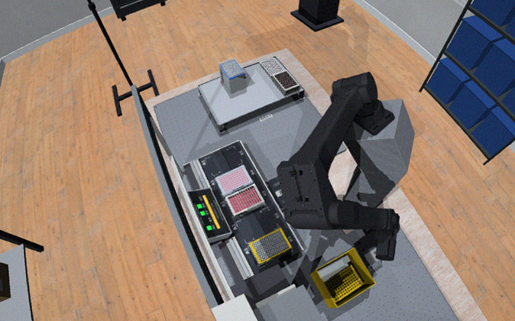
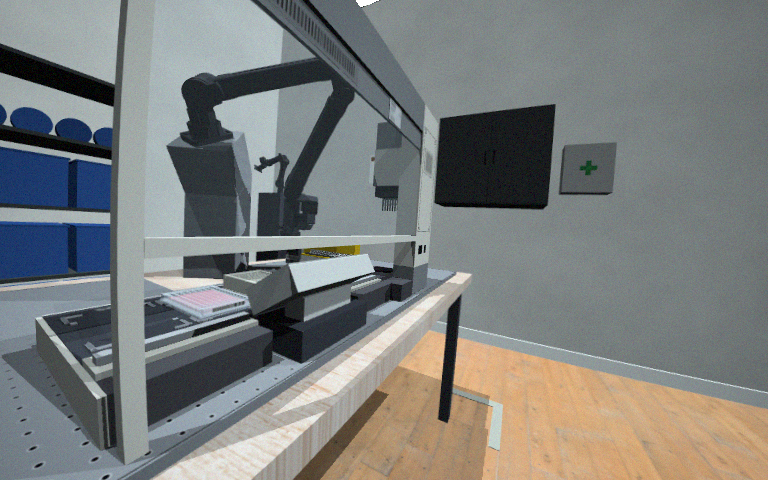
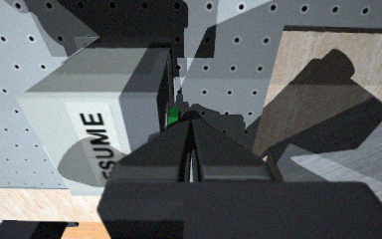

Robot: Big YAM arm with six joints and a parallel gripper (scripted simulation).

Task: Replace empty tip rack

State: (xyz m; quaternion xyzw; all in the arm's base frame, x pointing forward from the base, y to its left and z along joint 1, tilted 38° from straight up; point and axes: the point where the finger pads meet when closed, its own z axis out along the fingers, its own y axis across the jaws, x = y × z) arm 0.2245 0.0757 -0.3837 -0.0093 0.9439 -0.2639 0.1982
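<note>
The resume box lies 30 mm to the left of my hand and 10 mm below it. Round my hand: yellow waste bin: 170 mm ahead, 40 mm to the left, 40 mm below; then clear tip-rack cover: 170 mm ahead, 30 mm below, 10 mm to the right; then yellow tip rack: 190 mm ahead, 70 mm to the left, 10 mm below.
</note>
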